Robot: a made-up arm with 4 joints.
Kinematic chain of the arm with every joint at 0, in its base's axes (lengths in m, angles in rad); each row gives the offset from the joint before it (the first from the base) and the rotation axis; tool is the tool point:
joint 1: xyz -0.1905 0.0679 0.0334 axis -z
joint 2: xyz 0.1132 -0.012 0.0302 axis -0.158 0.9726 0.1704
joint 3: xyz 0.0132 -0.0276 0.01 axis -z
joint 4: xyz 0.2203 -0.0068 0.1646 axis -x
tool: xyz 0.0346 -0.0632 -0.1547
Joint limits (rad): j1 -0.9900..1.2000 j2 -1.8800..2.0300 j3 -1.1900..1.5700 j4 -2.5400..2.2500
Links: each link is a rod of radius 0.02 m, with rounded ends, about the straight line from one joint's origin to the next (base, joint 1, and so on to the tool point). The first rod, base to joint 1, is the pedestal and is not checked.
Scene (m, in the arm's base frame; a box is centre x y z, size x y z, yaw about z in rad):
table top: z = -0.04
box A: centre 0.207 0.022 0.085 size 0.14 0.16 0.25 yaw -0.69
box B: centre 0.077 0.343 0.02 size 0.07 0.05 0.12 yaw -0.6
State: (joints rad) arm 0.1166 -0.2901 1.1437 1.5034
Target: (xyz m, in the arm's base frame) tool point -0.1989 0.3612 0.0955
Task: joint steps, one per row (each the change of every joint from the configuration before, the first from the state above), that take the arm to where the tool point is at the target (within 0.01 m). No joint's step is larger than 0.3 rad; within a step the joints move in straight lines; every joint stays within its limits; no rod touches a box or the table.
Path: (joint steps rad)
1: -0.1545 -0.0614 -0.2969 -0.1971
2: -0.1546 -0.0614 -0.2968 -0.1971
3: -0.1545 -0.0614 -0.2969 -0.1970
4: -0.1546 -0.0614 -0.2968 -0.1971
5: -0.1545 -0.0614 -0.2969 -0.1971
6: -0.0537 0.1049 -0.2123 -0.2449
7: -0.0537 0.1048 -0.2124 -0.2449
8: -0.0537 0.1049 -0.2123 -0.2448
9: -0.0537 0.1048 -0.2124 -0.2449

